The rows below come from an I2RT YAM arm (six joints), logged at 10 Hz.
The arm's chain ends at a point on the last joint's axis. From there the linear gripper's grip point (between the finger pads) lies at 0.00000 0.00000 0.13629 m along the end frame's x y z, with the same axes.
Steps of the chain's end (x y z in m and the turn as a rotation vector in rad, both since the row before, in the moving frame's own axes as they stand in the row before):
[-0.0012 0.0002 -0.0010 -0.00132 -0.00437 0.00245]
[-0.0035 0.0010 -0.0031 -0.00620 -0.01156 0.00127]
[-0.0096 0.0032 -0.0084 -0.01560 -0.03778 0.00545]
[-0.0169 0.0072 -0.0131 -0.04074 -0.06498 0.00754]
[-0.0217 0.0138 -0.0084 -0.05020 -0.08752 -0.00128]
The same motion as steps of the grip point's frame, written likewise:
[-0.0018 0.0004 -0.0010 -0.00132 -0.00437 0.00245]
[-0.0051 0.0018 -0.0031 -0.00620 -0.01156 0.00127]
[-0.0148 0.0053 -0.0085 -0.01560 -0.03778 0.00545]
[-0.0258 0.0127 -0.0135 -0.04074 -0.06498 0.00754]
[-0.0336 0.0206 -0.0091 -0.05020 -0.08752 -0.00128]

